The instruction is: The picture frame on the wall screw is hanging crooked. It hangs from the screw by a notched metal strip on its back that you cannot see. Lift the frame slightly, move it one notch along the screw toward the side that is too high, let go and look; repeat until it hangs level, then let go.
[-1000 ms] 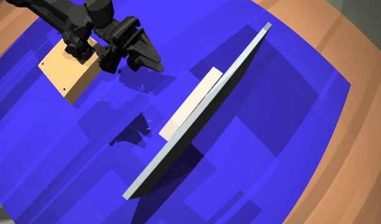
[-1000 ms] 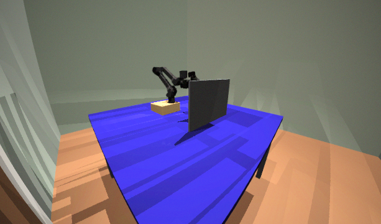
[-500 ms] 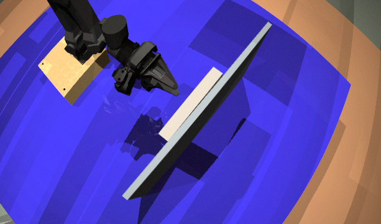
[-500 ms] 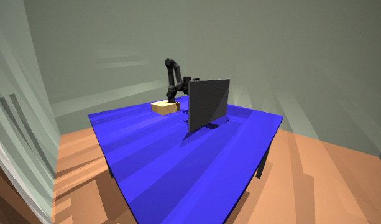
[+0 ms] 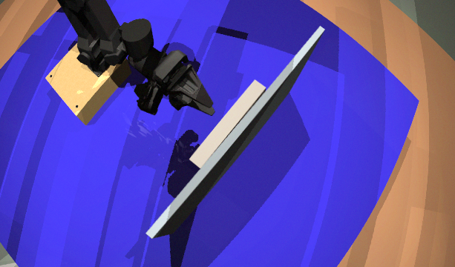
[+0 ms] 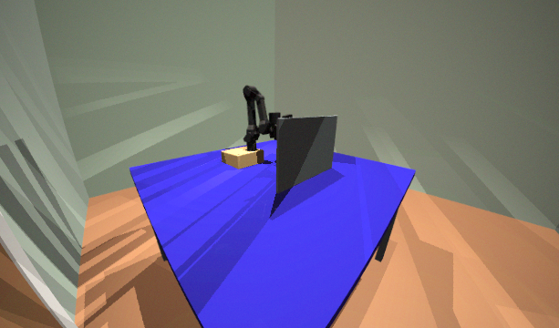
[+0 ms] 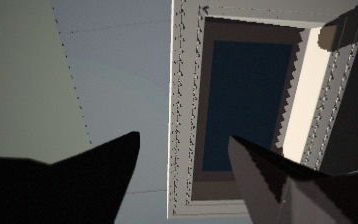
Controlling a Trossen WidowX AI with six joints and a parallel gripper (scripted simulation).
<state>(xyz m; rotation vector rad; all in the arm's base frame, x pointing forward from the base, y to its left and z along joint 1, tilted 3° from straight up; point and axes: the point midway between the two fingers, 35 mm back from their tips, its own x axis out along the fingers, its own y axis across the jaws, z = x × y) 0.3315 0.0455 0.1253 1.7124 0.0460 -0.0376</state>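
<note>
Now: the picture frame 5 cm below my gripper tip, 5 cm ahead of it and 1 cm to the left of it. From my gripper tip the other things lie so: grey wall panel (7 cm below, 6 cm ahead, 1 cm to the left).
</note>
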